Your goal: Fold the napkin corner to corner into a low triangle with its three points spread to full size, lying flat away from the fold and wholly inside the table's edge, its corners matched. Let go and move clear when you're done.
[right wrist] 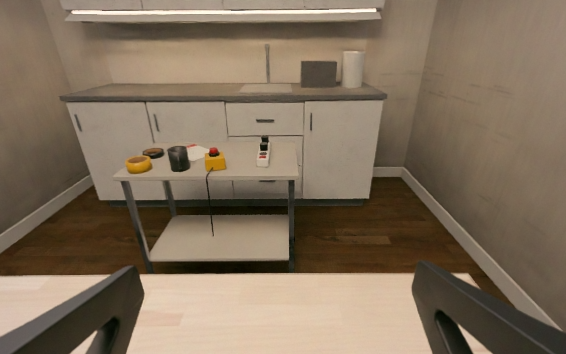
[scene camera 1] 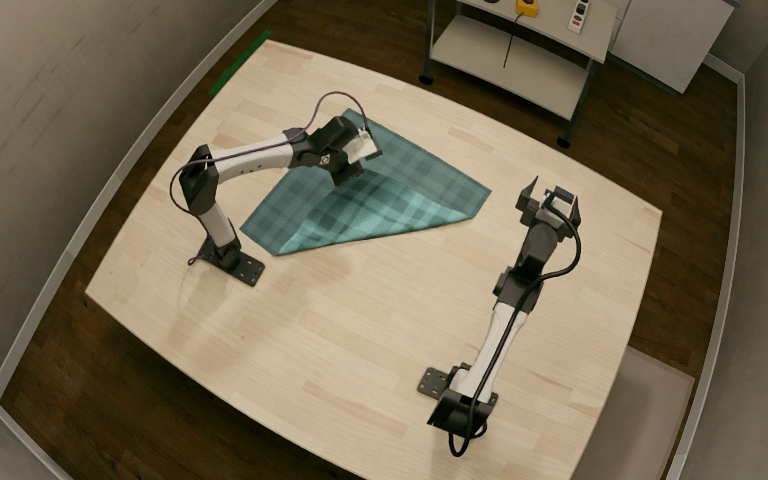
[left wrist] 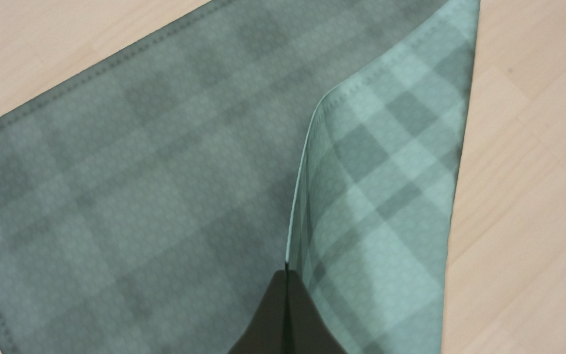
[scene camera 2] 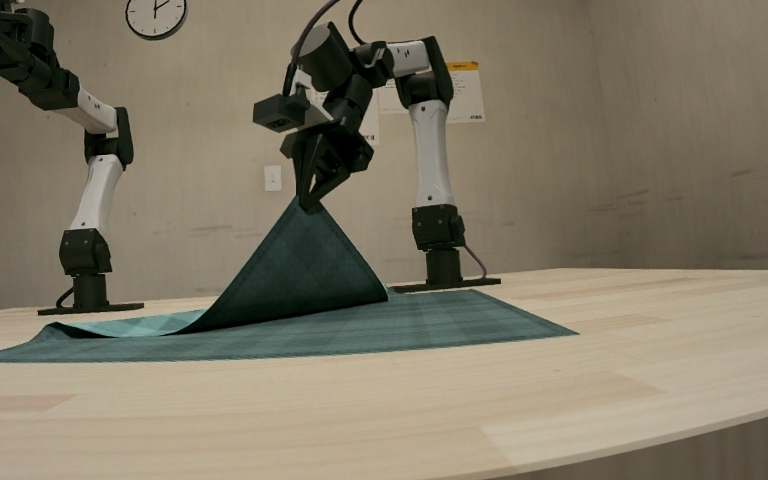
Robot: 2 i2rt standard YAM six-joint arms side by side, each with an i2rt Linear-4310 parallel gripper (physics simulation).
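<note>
The teal plaid napkin lies partly flat, with a lighter-sided flap bent over along a slanting edge. In scene camera 1 that edge runs from lower left to right, and darker cloth lies flat beyond the flap. In scene camera 2 the flap's corner is raised above the flat layer, forming a peak. My left gripper is shut on that raised corner; its tips are hidden in scene camera 1. My right gripper is open and empty, held high, apart from the napkin.
The pale wooden table bears both arm bases. The left arm's base plate stands close to the napkin's left end. A trolley with small items stands on the floor beyond the table.
</note>
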